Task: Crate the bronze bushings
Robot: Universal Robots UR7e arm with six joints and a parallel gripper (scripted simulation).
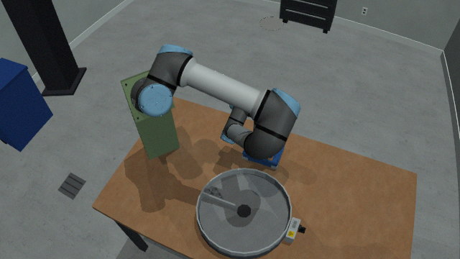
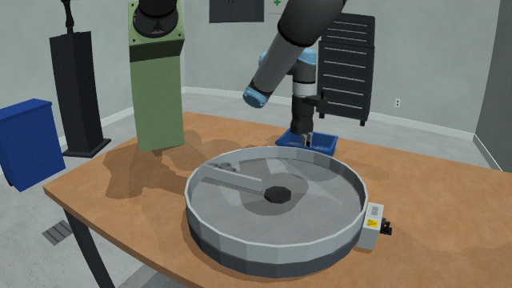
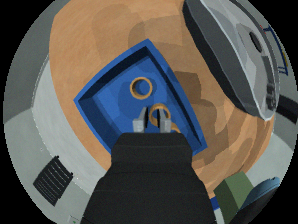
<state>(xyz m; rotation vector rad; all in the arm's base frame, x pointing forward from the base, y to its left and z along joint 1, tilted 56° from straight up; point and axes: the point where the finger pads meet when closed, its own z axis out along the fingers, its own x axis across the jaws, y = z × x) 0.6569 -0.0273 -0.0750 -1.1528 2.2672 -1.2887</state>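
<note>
Right now my hand is 20 mm to the right of the blue crate and 10 mm short of it. From my hand the other things lie so: grey turning table (340 mm to the right, 90 mm behind, 20 mm above).
</note>
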